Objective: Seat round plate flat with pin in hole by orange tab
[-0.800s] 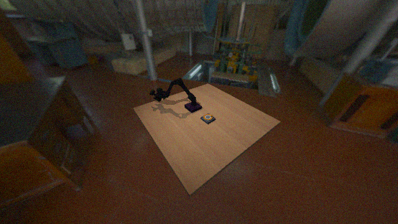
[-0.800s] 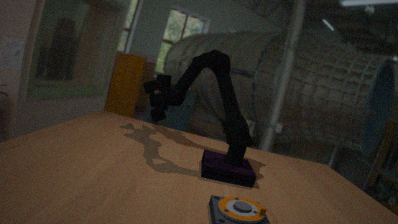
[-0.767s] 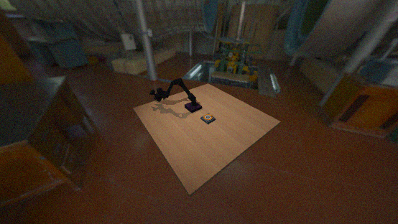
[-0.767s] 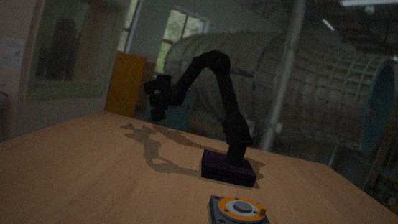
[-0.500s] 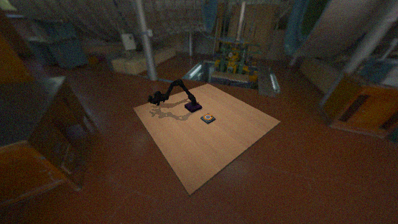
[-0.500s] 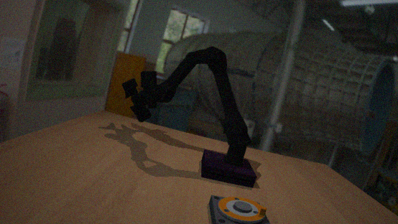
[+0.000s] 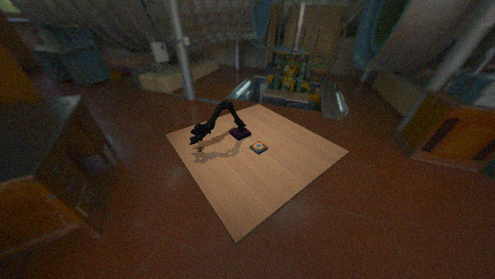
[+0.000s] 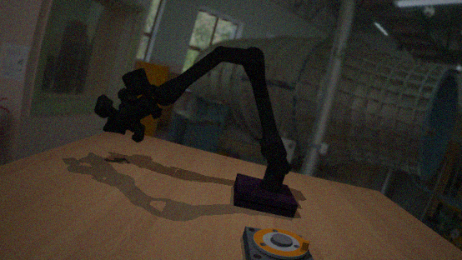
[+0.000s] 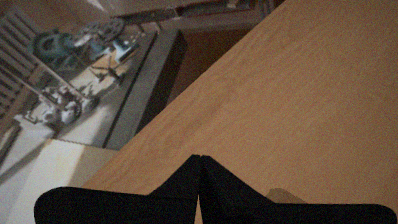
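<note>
The square grey base lies 280 mm ahead of my gripper tip, 560 mm to the left of it and 50 mm below it.
</note>
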